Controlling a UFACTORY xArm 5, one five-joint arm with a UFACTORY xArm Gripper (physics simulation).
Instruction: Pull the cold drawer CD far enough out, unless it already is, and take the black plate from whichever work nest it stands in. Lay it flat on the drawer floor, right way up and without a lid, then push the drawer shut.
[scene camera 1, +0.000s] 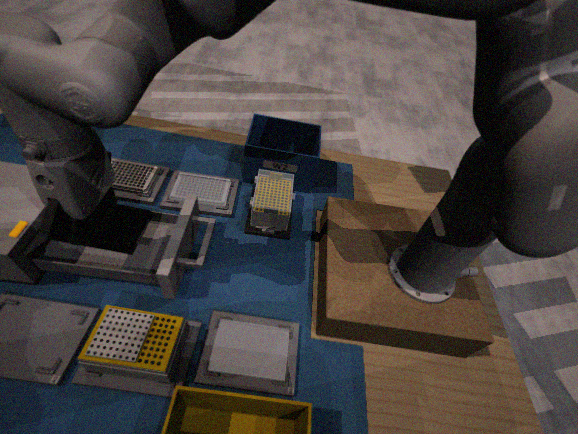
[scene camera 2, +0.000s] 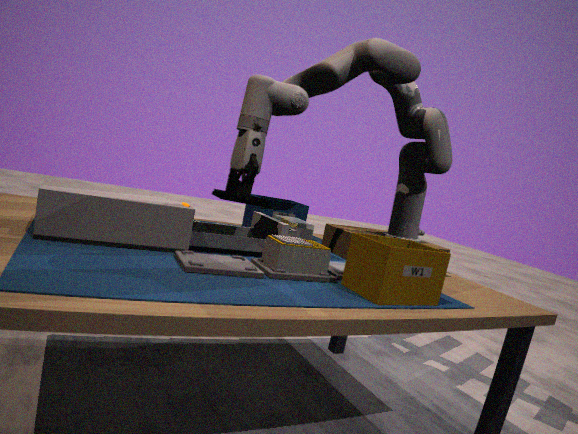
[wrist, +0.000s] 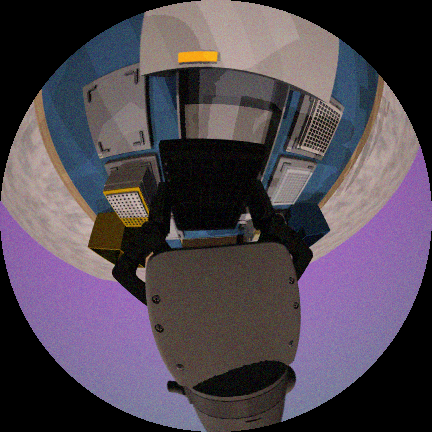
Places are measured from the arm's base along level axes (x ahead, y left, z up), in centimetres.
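Where they show: gripper, between the fingertips: (scene camera 1: 94, 221) (scene camera 2: 236, 196) (wrist: 209, 189); arm's base, origin of its link: (scene camera 1: 420, 273) (scene camera 2: 401, 238).
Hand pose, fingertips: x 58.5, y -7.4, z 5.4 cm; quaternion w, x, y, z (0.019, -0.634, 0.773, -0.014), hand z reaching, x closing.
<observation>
Each offset is from my fingertips to the top centre of the thing.
The black plate {dx -1.3, dy +0.3, dz +0.7 cm} (scene camera 1: 107, 227) (scene camera 2: 220, 193) (wrist: 212, 170) is held roughly level above the open drawer. My gripper (scene camera 2: 240, 191) (wrist: 209, 189) is shut on its two sides; in scene camera 1 the wrist hides the fingers. The grey drawer (scene camera 1: 172, 260) (scene camera 2: 227, 242) (wrist: 225, 122) stands well out of its cabinet (scene camera 1: 12, 257) (scene camera 2: 115, 220) (wrist: 250, 40); the part of its floor that shows in the wrist view is bare. No drawer label is readable. The work nest {dx +9.7, dy +13.5, dz -12.1 cm} (scene camera 1: 35, 335) (scene camera 2: 215, 262) (wrist: 117, 117) beside the drawer holds no plate.
A yellow-topped box {dx -8.0, dy +16.9, dz -6.2 cm} (scene camera 1: 132, 337) (scene camera 2: 295, 257) stands near the drawer front. A yellow bin {dx -23.1, dy +33.3, dz -1.9 cm} (scene camera 2: 365, 265) and blue bin {dx -34.6, dy -29.5, dz -1.9 cm} (scene camera 1: 282, 157) flank the area. Behind the drawer are a dark-welled plate {dx +2.7, dy -23.3, dz -11.2 cm} (scene camera 1: 135, 177), a white plate {dx -14.7, dy -19.7, dz -11.2 cm} (scene camera 1: 200, 190) and a yellow-dotted rack {dx -31.3, dy -14.8, dz -6.1 cm} (scene camera 1: 272, 195).
</observation>
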